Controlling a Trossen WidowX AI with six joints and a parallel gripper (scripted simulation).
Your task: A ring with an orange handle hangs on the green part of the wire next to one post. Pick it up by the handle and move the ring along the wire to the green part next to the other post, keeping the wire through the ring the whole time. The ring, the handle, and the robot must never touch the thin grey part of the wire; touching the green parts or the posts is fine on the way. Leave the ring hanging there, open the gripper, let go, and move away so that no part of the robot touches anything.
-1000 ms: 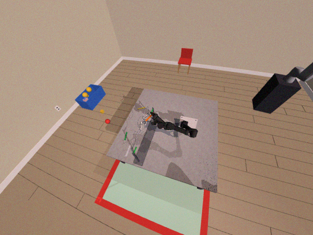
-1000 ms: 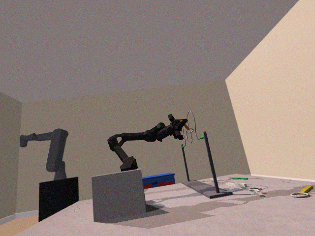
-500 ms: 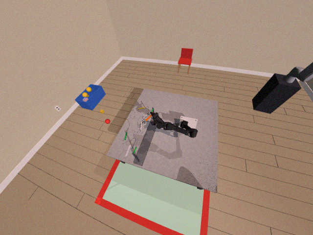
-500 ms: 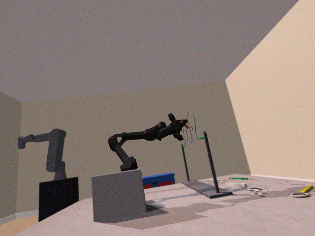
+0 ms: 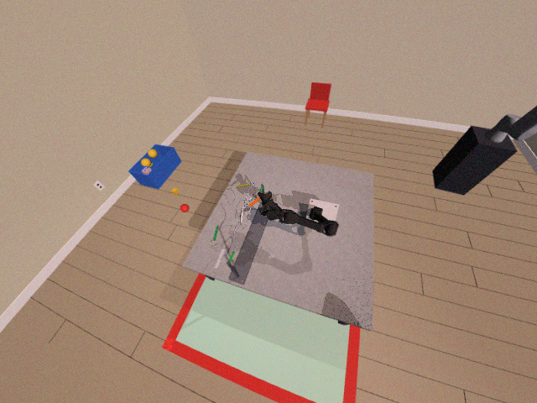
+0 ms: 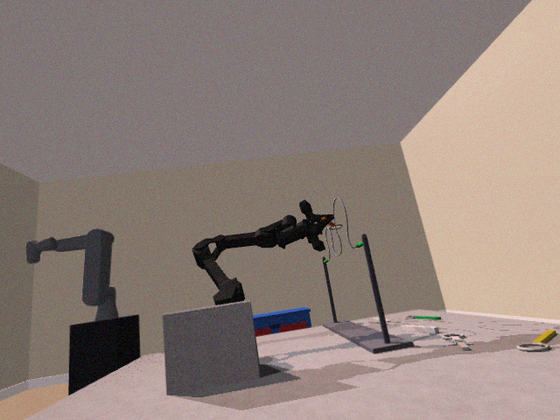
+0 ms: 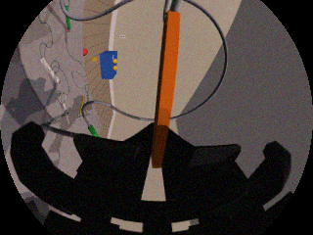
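Now: gripper tip 90 mm to the right of the orange-handled ring, 10 mm short of it and 10 mm above it.
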